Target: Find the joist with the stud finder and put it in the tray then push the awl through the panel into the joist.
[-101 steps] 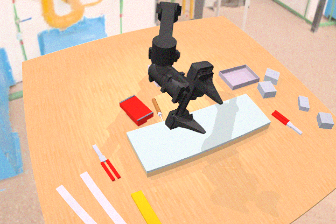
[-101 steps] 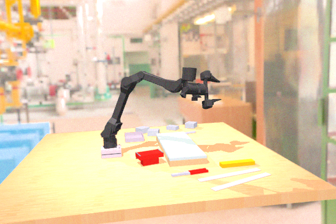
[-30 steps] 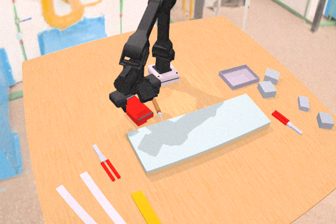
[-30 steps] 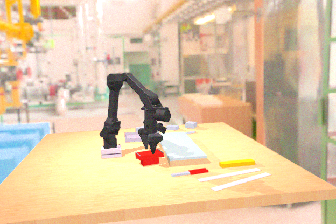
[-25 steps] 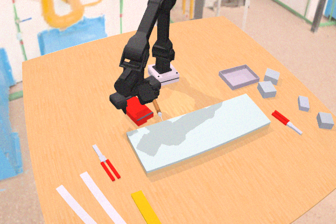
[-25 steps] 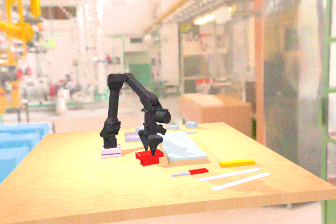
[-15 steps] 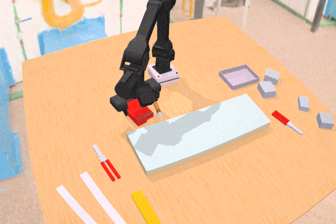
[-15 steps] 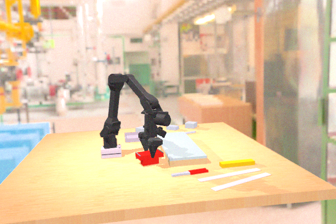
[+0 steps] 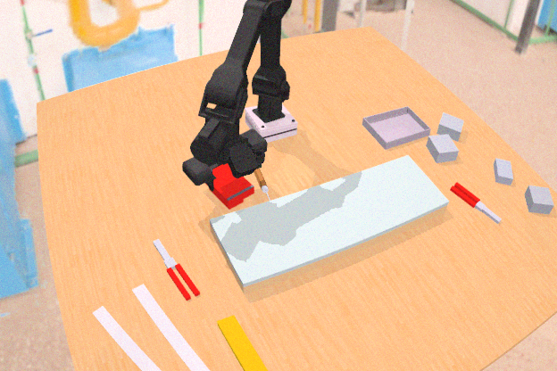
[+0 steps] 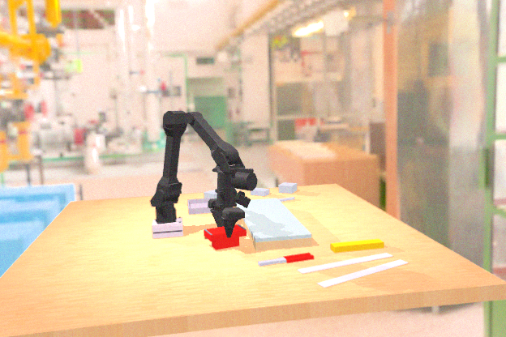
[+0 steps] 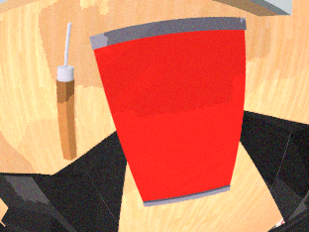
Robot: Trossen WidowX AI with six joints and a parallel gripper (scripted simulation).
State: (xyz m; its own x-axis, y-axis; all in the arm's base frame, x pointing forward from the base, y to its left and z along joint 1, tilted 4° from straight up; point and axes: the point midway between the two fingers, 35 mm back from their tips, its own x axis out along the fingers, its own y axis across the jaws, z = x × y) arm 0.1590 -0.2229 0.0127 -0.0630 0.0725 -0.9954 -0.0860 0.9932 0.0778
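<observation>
Right now my gripper tip is 9 cm to the right of the awl, 3 cm short of it and 3 cm above it. Also, from my gripper tip: red stud finder (3 cm below, 1 cm behind); yellow strip (37 cm ahead, 19 cm to the right, 3 cm below); lilac tray (52 cm to the left, 4 cm ahead, 2 cm below).
</observation>
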